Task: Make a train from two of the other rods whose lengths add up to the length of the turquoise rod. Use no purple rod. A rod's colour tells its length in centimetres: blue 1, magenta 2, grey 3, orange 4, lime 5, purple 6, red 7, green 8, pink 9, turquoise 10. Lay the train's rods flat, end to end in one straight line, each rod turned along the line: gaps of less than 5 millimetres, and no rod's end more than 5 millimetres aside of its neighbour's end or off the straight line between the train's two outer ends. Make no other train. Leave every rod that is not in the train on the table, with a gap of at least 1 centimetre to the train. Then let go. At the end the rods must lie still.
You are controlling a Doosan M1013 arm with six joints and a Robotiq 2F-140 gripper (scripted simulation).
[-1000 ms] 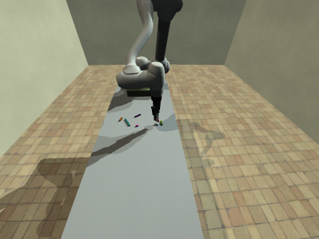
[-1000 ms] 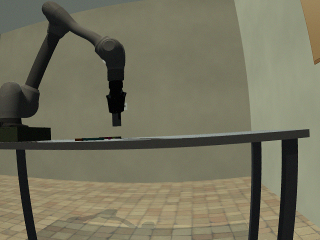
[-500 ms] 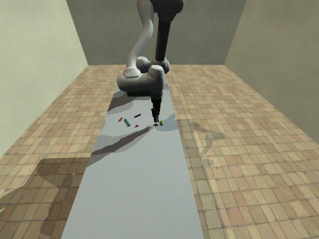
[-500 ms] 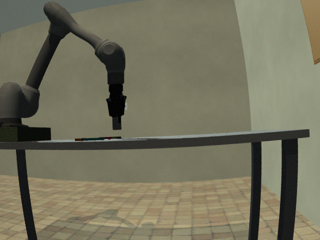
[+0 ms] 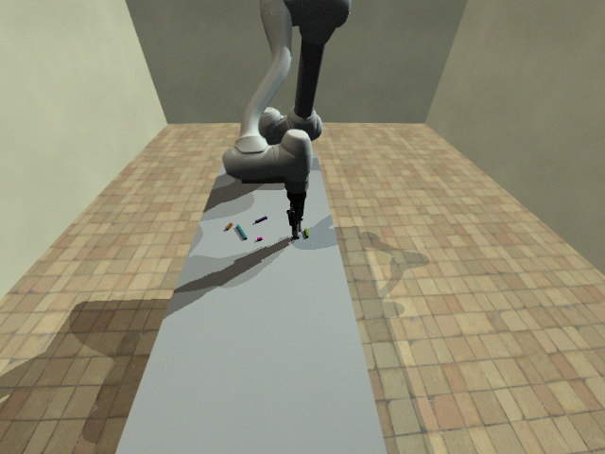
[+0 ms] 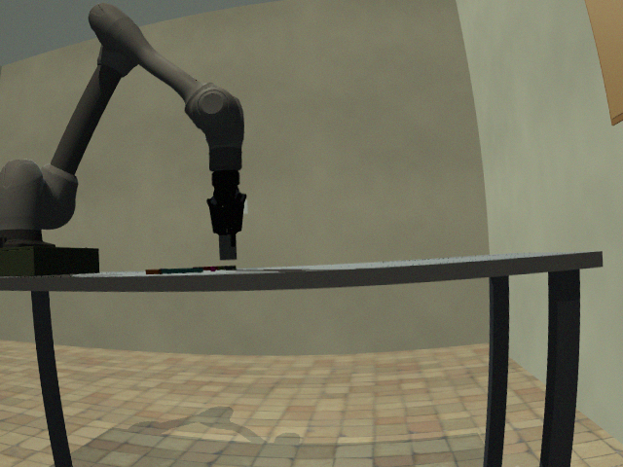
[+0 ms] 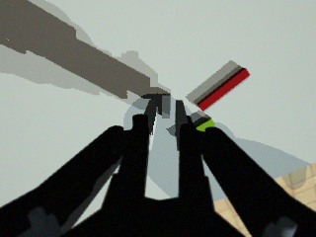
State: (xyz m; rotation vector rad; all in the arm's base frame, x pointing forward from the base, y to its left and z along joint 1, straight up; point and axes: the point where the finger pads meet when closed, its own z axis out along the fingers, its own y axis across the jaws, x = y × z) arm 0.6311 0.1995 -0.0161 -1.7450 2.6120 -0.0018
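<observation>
Right now the grey rod is 5 cm below my hand. From my hand the other things lie so: magenta rod: 3 cm ahead, 16 cm to the right, 5 cm below; red rod: 7 cm behind, 1 cm to the left, 5 cm below; lime rod: 2 cm behind, 5 cm to the left, 5 cm below.
</observation>
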